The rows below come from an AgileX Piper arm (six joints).
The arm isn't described. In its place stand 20 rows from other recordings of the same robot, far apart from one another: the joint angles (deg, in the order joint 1, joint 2, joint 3, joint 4, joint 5, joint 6), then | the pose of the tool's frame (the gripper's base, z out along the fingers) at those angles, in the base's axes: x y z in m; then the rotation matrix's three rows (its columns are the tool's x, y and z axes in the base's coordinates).
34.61, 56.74, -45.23, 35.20, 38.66, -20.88 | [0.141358 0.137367 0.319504], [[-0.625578 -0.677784 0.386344], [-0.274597 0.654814 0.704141], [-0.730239 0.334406 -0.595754]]
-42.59, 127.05, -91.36, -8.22, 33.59, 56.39 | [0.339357 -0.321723 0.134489], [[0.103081 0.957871 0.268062], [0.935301 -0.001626 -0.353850], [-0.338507 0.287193 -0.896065]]
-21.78, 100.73, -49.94, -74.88, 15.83, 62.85 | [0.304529 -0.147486 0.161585], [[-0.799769 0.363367 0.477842], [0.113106 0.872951 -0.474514], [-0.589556 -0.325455 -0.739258]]
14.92, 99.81, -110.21, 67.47, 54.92, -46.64 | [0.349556 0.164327 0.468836], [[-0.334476 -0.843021 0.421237], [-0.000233 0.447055 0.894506], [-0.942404 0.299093 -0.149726]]
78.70, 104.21, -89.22, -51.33, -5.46, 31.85 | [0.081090 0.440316 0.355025], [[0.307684 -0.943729 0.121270], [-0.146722 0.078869 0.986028], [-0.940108 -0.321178 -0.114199]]
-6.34, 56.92, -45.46, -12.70, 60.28, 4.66 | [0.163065 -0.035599 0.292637], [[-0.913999 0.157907 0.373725], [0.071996 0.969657 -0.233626], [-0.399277 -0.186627 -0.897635]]
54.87, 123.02, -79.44, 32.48, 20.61, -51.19 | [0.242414 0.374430 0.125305], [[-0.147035 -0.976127 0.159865], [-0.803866 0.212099 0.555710], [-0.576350 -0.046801 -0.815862]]
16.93, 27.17, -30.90, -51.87, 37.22, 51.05 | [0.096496 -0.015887 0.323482], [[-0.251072 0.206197 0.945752], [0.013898 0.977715 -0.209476], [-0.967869 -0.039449 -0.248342]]
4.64, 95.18, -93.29, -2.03, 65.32, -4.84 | [0.354637 0.025844 0.355847], [[-0.870810 -0.152949 0.467222], [-0.170060 0.985418 0.005627], [-0.461269 -0.074555 -0.884122]]
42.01, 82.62, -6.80, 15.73, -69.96, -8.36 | [0.159003 0.112025 0.175985], [[0.002315 -0.458471 0.888706], [-0.062560 0.886902 0.457703], [-0.998038 -0.056657 -0.026629]]
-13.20, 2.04, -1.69, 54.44, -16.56, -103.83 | [0.046795 -0.032648 0.235969], [[-0.185837 0.467736 0.864111], [-0.727887 0.525211 -0.440833], [-0.660034 -0.710898 0.242856]]
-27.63, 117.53, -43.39, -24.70, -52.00, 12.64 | [0.328782 -0.138280 0.099924], [[-0.309243 0.146597 0.939616], [0.102926 0.987402 -0.120177], [-0.945397 0.059547 -0.320436]]
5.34, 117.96, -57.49, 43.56, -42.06, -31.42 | [0.403604 -0.004467 0.129585], [[-0.354159 0.367024 0.860154], [0.025993 0.923276 -0.383256], [-0.934824 -0.113375 -0.336527]]
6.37, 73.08, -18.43, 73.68, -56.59, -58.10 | [0.189517 -0.052197 0.203172], [[-0.399761 0.674358 0.620831], [-0.003690 0.676116 -0.736786], [-0.916612 -0.296829 -0.267797]]
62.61, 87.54, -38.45, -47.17, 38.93, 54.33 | [0.150239 0.198809 0.170931], [[-0.605495 -0.594188 0.529450], [-0.691242 0.722343 0.020141], [-0.394412 -0.353783 -0.848102]]
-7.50, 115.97, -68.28, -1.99, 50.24, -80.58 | [0.349621 -0.048479 0.115256], [[-0.268148 -0.961868 -0.053913], [-0.962792 0.269517 -0.019827], [0.033601 0.046591 -0.998349]]
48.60, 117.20, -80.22, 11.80, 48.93, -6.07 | [0.255919 0.311498 0.153724], [[-0.674660 -0.738107 -0.005628], [-0.719754 0.656156 0.226746], [-0.163670 0.157027 -0.973938]]
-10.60, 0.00, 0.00, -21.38, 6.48, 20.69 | [0.054738 -0.014053 0.203704], [[-0.020072 0.224042 0.974373], [-0.006279 0.974522 -0.224205], [-0.999779 -0.010618 -0.018154]]
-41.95, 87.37, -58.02, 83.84, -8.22, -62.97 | [0.248495 -0.240746 0.287635], [[-0.007347 0.814391 0.580270], [0.479366 0.512132 -0.712692], [-0.877584 0.272926 -0.394154]]
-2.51, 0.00, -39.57, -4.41, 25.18, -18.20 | [-0.033523 -0.001510 0.383527], [[0.279874 0.194727 0.940081], [-0.390146 0.917778 -0.073956], [-0.877186 -0.346071 0.332835]]
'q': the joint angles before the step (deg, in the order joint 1, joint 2, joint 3, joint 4, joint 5, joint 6). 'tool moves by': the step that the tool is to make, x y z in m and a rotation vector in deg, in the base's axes. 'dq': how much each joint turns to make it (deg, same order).
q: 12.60, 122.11, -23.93, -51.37, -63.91, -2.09
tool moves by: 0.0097, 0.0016, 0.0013, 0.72, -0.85, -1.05
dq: -0.01, 0.15, -1.83, 0.59, 0.00, 0.99
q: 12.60, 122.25, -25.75, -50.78, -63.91, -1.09
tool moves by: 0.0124, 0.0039, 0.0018, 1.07, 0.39, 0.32
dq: 0.00, 0.14, -3.08, -1.88, 1.03, 3.50
